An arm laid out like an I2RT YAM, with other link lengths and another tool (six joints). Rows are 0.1 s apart.
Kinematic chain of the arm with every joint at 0, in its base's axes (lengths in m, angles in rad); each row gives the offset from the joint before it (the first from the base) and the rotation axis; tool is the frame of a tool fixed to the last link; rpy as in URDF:
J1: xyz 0 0 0.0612 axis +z
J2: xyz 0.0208 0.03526 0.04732 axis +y
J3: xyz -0.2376 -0.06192 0 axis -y
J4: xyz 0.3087 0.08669 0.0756 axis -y
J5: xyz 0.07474 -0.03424 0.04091 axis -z
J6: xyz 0.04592 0 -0.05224 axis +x
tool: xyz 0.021 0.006 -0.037 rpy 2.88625 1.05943 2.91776
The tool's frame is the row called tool.
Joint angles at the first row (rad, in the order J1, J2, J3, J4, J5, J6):
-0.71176 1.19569 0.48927 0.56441 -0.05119 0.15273
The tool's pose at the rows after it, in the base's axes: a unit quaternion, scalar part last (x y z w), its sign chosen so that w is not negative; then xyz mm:
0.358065 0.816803 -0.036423 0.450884 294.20 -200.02 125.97
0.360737 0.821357 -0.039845 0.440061 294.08 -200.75 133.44
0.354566 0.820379 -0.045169 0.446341 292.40 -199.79 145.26
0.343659 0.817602 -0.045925 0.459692 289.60 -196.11 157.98
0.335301 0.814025 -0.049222 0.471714 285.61 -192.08 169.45
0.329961 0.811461 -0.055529 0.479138 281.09 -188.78 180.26
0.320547 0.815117 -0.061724 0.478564 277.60 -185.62 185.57
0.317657 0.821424 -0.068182 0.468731 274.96 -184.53 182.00
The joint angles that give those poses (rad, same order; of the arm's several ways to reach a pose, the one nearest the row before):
-0.71174 1.19655 0.51699 0.52340 -0.05893 0.13670
-0.71100 1.18093 0.54229 0.46047 -0.05129 0.12581
-0.71176 1.14278 0.54918 0.43231 -0.05557 0.11516
-0.71176 1.09032 0.54371 0.41595 -0.07174 0.11203
-0.71167 1.03523 0.53447 0.39899 -0.08048 0.10758
-0.71232 0.98376 0.53055 0.37147 -0.08203 0.09819
-0.71153 0.94947 0.52750 0.34314 -0.09129 0.07720
-0.71173 0.94033 0.51948 0.32393 -0.09090 0.05500

